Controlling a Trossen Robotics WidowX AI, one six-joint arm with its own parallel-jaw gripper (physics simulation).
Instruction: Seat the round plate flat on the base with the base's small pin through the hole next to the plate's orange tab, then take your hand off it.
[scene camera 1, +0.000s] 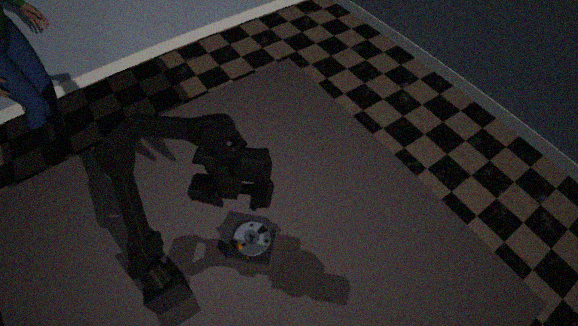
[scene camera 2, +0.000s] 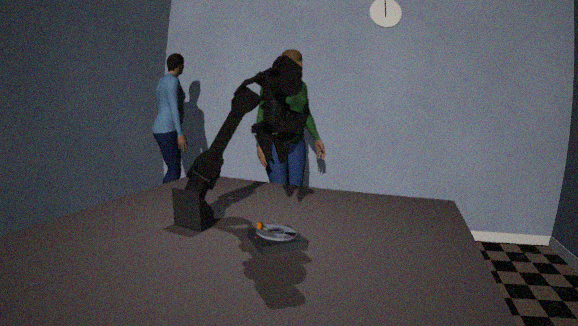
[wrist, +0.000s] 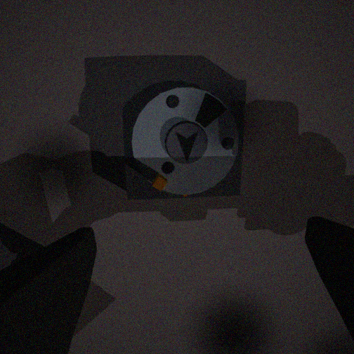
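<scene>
The round pale grey plate lies on the dark square base. Its orange tab is at its rim, beside a dark round hole. A small orange mark shows at the base's edge, apart from the tab. A round hub with a dark arrow shows in the plate's centre. I cannot make out the pin, nor tell whether the plate is fully down. My gripper is open and empty, high above the table.
My arm's mount stands on the brown table, beside the base. The arm's shadow crosses the base and plate. Two people, one in light blue and one in green, stand beyond the table.
</scene>
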